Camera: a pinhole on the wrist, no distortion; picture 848 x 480 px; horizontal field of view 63.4 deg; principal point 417.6 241.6 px. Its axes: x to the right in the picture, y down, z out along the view. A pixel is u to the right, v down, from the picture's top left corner.
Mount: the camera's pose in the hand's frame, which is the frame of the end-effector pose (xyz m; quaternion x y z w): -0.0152 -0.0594 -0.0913 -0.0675 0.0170 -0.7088 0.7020
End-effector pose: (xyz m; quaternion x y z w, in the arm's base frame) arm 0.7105 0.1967 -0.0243 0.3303 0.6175 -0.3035 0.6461
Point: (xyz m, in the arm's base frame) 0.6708 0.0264 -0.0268
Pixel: 724 206
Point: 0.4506 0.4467 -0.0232
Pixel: behind the camera
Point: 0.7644 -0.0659 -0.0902
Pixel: 584 324
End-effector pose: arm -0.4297 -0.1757 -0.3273 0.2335 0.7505 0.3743 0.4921
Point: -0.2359 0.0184 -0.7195
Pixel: outside the picture
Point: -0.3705 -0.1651 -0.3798
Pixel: 369 278
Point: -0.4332 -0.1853 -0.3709
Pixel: 332 396
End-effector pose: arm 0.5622 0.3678 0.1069 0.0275 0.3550 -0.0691 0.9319
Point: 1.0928 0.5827 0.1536
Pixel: outside the picture
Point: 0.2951 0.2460 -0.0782
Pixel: behind the camera
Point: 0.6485 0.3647 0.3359
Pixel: outside the picture
